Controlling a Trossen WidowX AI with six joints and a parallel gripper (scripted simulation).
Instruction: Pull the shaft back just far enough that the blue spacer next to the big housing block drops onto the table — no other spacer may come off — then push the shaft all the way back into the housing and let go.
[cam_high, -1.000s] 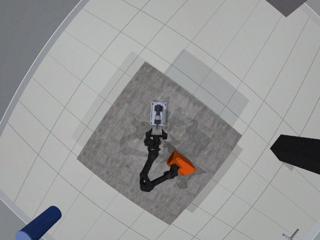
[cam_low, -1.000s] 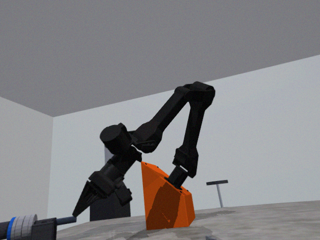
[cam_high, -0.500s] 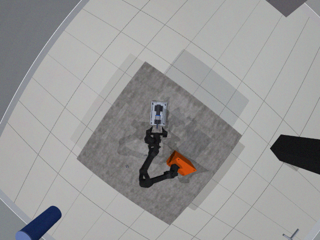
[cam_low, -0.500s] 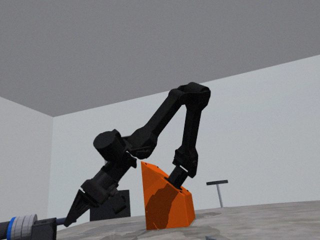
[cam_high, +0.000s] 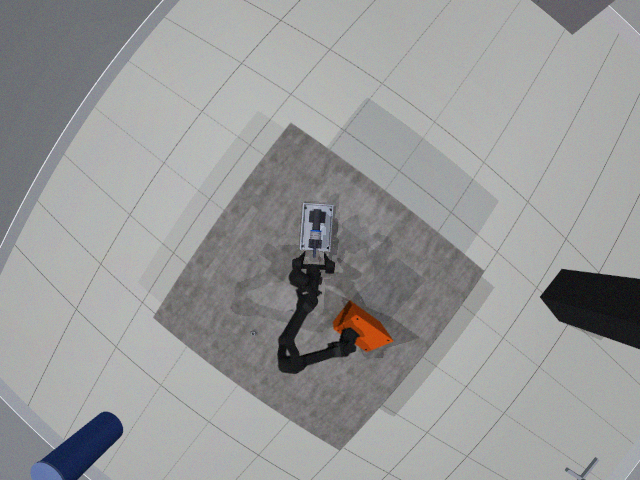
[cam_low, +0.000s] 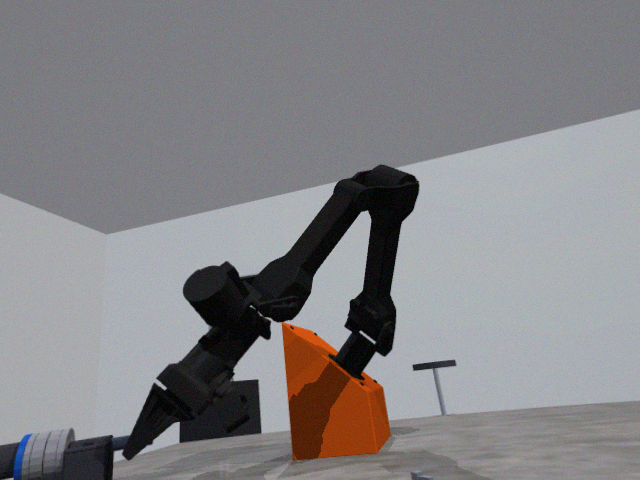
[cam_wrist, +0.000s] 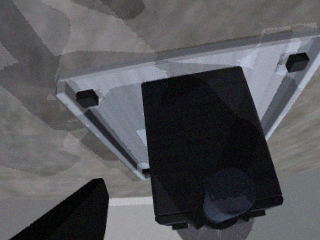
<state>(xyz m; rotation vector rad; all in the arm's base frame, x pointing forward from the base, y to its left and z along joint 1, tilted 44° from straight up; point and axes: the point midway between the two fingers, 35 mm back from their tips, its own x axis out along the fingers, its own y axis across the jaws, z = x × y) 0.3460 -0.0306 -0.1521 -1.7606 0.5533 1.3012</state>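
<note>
The thin shaft is 40 mm to the right of my gripper tip, 40 mm ahead of it and 10 mm above it. Also, from my gripper tip: blue spacer: 80 mm to the right, 60 mm ahead, 10 mm above; then silver ring: 60 mm to the right, 50 mm ahead, 10 mm above.
</note>
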